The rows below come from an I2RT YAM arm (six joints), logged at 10 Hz.
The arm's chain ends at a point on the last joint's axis. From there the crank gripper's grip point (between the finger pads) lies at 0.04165 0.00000 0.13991 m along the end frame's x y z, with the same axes.
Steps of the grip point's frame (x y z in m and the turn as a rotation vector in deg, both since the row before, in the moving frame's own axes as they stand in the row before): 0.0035, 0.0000, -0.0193, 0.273, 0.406, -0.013; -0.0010, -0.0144, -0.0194, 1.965, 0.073, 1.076; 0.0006, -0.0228, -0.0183, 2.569, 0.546, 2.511; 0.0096, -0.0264, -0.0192, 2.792, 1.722, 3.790; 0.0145, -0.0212, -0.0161, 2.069, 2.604, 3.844
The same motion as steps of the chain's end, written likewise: 0.0025, 0.0007, -0.0190, 0.273, 0.406, -0.013; -0.0012, -0.0104, -0.0193, 1.965, 0.073, 1.076; -0.0008, -0.0184, -0.0178, 2.569, 0.546, 2.511; 0.0053, -0.0225, -0.0178, 2.792, 1.722, 3.790; 0.0081, -0.0192, -0.0140, 2.069, 2.604, 3.844
